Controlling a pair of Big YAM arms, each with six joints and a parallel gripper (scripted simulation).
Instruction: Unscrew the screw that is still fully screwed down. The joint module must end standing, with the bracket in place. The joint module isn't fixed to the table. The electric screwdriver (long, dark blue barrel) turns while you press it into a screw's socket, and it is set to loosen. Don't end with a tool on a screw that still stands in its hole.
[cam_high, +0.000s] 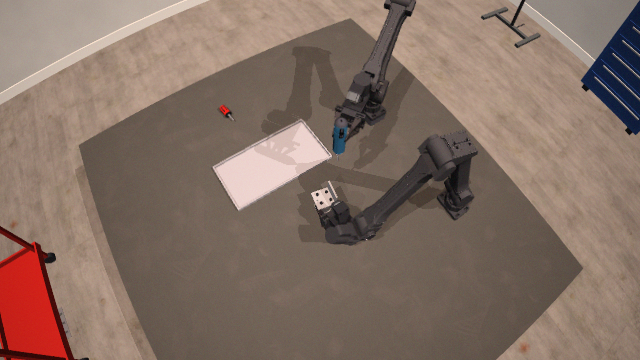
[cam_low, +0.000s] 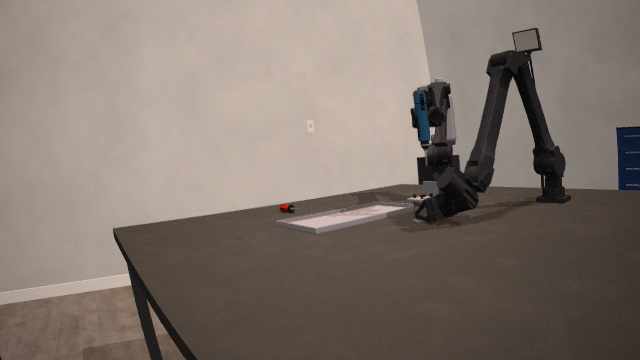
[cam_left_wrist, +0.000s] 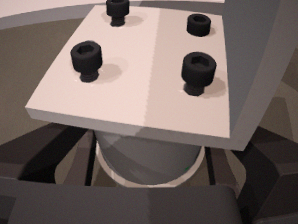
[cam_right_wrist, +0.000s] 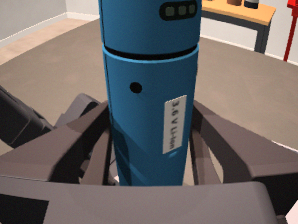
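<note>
My left gripper is now 5 cm below the white bracket plate. Round my left hand: red tool (58 cm to the right, 9 cm ahead, 1 cm below); flat white tray (26 cm to the right, 6 cm ahead, 2 cm below).
</note>
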